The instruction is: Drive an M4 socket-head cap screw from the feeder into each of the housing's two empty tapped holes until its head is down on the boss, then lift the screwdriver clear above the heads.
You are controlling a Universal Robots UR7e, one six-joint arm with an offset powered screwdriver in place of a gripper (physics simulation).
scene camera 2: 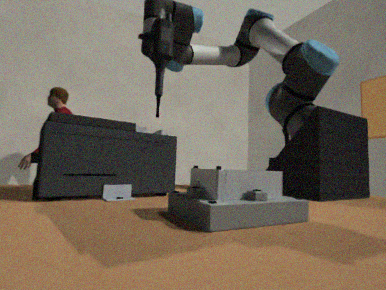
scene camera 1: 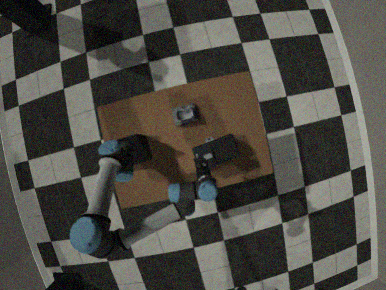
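Observation:
The feeder is a dark box with small pale parts at its top. My screwdriver points straight down, its bit tip in the air a little above the feeder's pale-part end in scene camera 2. The bit ends thin and dark, and I see no screw on it, so I take it as open; the tip is small and blurred. The grey housing stands apart from the feeder, with a raised block and small dark screw heads. Its two empty tapped holes cannot be made out.
The orange-brown table top carries both. A small white bracket stands in front of the feeder. A black pedestal stands behind the housing to the right, below the arm. A person stands behind the feeder on the left.

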